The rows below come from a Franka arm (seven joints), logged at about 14 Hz.
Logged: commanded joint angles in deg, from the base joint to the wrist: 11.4 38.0 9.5 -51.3 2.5 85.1 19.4; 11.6 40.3 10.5 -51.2 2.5 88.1 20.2; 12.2 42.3 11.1 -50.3 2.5 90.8 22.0; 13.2 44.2 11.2 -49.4 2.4 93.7 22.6; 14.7 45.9 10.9 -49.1 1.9 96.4 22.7; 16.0 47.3 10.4 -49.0 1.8 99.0 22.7; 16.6 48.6 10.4 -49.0 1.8 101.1 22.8; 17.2 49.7 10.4 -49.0 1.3 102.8 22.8; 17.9 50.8 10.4 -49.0 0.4 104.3 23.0; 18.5 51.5 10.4 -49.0 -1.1 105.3 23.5
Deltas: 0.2 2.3 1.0 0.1 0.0 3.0 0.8; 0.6 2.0 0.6 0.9 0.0 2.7 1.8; 1.0 1.9 0.1 0.9 -0.1 2.9 0.6; 1.5 1.7 -0.3 0.3 -0.5 2.7 0.1; 1.3 1.4 -0.5 0.1 -0.1 2.6 0.0; 0.6 1.3 0.0 0.0 0.0 2.1 0.1; 0.6 1.1 0.0 0.0 -0.5 1.7 0.0; 0.7 1.1 0.0 0.0 -0.9 1.5 0.2; 0.6 0.7 0.0 0.0 -1.5 1.0 0.5
